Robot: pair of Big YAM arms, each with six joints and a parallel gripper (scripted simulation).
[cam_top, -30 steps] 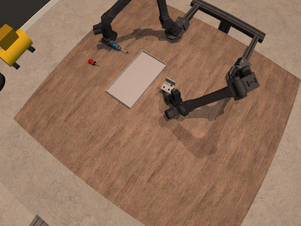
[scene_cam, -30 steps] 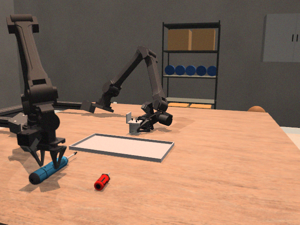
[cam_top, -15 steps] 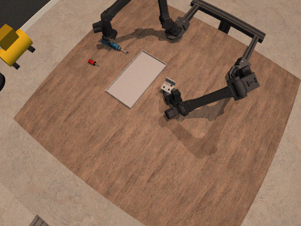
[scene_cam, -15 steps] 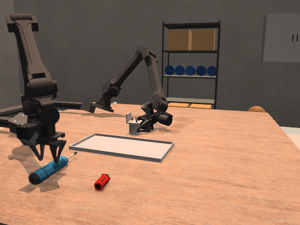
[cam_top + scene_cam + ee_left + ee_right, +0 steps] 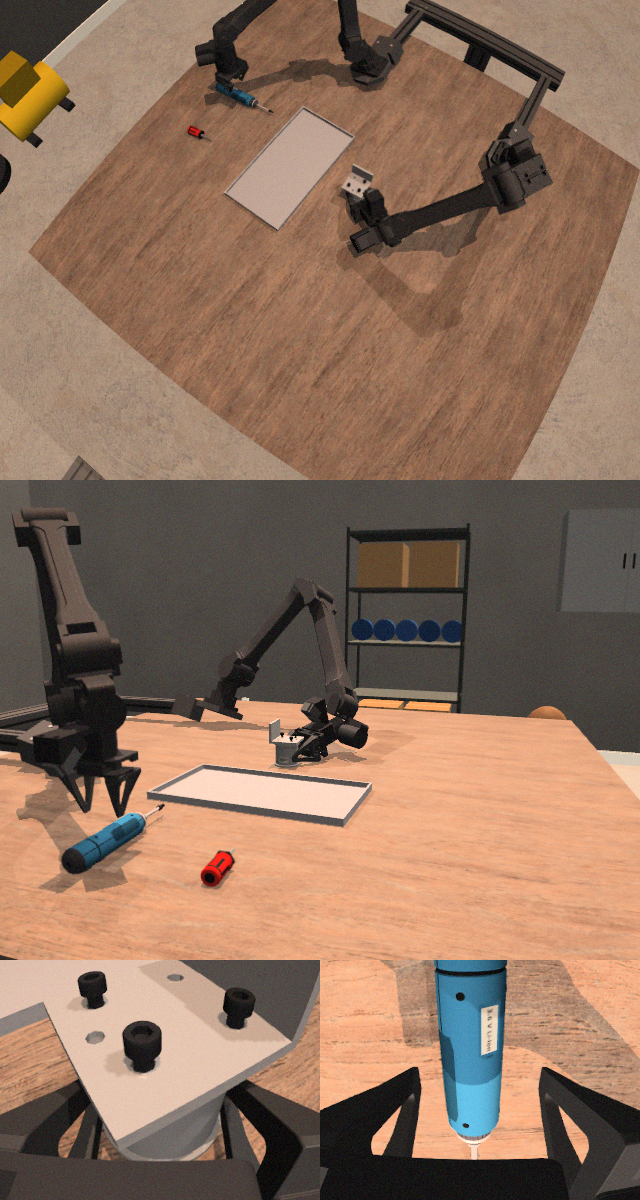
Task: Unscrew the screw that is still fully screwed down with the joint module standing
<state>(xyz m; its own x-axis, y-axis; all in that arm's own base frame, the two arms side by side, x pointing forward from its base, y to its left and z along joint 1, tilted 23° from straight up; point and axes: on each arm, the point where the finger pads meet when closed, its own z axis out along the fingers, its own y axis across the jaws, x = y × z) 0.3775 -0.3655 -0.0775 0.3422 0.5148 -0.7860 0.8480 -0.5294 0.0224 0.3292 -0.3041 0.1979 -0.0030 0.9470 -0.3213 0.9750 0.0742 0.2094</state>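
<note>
Now: left hand 10 mm below the joint module. Round my left hand: shallow grey tray (220 mm to the right, 60 mm ahead, 20 mm below); pale l-shaped bracket (50 mm above); red manual screwdriver (550 mm to the right, 180 mm ahead, 10 mm below).
</note>
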